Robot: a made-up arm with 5 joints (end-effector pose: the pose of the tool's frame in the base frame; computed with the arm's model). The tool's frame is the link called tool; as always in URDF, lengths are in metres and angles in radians. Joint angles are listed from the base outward.
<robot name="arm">
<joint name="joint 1" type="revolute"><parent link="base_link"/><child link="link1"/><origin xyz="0.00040 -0.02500 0.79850" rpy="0.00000 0.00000 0.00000"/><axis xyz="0 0 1"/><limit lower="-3.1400" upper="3.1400" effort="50" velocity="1.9"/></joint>
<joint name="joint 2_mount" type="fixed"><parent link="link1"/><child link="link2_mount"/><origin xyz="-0.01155 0.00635 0.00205" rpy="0.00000 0.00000 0.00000"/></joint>
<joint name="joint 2" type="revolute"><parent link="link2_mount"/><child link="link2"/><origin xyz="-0.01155 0.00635 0.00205" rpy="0.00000 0.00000 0.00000"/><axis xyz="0 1 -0.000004"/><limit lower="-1.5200" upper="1.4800" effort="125" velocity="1.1"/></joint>
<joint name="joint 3" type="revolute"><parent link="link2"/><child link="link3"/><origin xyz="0.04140 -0.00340 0.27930" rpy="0.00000 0.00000 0.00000"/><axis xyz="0 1 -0.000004"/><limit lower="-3.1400" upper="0.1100" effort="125" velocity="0.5"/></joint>
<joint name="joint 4" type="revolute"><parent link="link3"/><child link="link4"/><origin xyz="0.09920 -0.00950 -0.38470" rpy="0.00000 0.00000 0.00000"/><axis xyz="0 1 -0.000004"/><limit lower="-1.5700" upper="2.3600" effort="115" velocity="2.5"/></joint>
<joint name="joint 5" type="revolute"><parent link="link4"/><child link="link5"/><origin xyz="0.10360 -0.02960 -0.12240" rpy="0.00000 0.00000 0.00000"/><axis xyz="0 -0.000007 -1"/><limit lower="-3.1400" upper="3.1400" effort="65" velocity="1.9"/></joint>
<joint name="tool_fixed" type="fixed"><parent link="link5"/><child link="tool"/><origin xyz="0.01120 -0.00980 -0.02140" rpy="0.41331 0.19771 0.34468"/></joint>
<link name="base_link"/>
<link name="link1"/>
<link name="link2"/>
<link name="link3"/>
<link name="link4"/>
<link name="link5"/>
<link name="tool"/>
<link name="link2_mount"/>
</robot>
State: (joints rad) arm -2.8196 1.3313 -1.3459 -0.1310 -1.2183
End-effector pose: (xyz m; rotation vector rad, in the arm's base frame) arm -0.4803 -0.1615 0.3201 0.3517 -0.0038 -1.2991
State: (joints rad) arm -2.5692 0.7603 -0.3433 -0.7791 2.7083
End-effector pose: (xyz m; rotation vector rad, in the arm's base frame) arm -0.2394 -0.1490 0.4817 0.2452 0.8218 1.2035
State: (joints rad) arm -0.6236 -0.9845 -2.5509 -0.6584 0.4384
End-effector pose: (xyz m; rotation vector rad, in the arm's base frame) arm -0.5537 0.3201 1.2849 0.8293 2.1653 -0.8635
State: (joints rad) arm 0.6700 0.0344 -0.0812 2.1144 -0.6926
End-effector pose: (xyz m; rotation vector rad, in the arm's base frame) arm -0.0106 -0.0722 0.6651 0.4618 2.5897 0.5840
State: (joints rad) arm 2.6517 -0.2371 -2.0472 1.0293 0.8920
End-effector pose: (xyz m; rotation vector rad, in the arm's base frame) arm -0.2840 0.1773 1.4638 1.5664 0.5637 1.9534
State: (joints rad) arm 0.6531 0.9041 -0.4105 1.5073 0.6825
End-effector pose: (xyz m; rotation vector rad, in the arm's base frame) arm -0.0106 -0.0894 0.5205 -0.7255 1.8656 -0.2818
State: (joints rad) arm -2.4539 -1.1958 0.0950 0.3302 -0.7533
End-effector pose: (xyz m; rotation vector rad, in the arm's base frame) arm -0.2541 -0.1961 0.8370 -0.3406 0.0395 -1.3762
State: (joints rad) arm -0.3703 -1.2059 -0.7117 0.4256 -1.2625
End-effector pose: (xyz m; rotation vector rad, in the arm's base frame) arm 0.1894 -0.1221 1.2697 -1.0156 -0.5042 0.9290
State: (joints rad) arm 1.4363 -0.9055 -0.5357 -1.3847 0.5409
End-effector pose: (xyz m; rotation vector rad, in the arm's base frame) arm 0.0599 0.0869 1.2265 2.2355 -1.8734 0.8981
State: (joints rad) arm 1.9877 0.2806 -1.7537 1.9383 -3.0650
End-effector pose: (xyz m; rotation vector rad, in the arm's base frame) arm -0.1867 0.4448 0.9504 0.1593 -0.3594 -0.8350
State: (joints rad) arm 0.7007 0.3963 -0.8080 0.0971 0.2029
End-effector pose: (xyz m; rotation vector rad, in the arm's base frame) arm 0.4242 0.2780 0.6295 0.3947 0.0493 0.8509
